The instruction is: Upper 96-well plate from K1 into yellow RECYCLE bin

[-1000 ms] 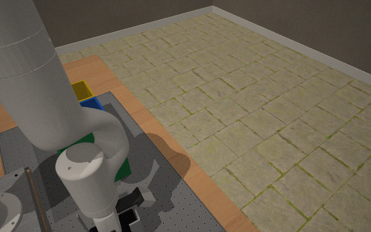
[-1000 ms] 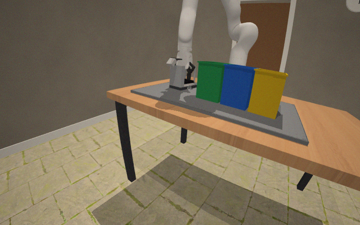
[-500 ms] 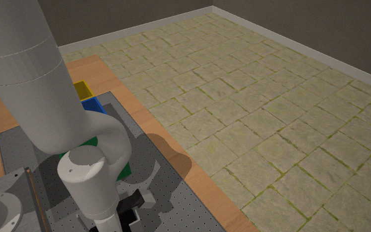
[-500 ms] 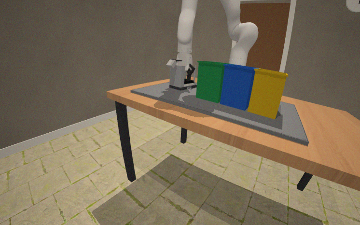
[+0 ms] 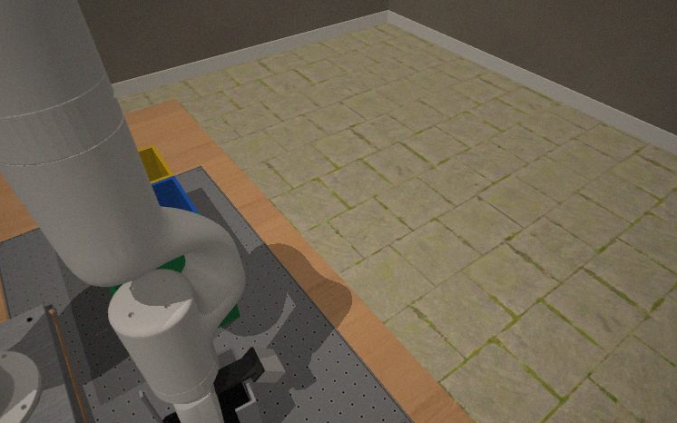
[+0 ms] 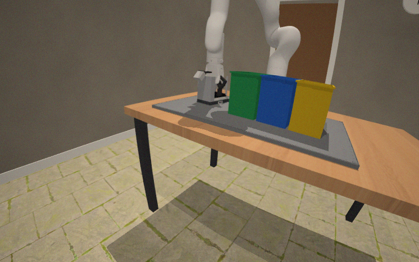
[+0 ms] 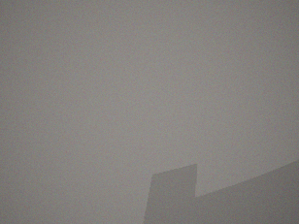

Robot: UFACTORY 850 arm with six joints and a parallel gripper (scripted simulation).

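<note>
My hand is 10 mm above the black 96-well plate. The rest, counted from my hand: green bin (80 mm ahead, 230 mm to the left, 40 mm above); white plate (20 mm below); blue bin (90 mm ahead, 360 mm to the left, 40 mm above).
</note>
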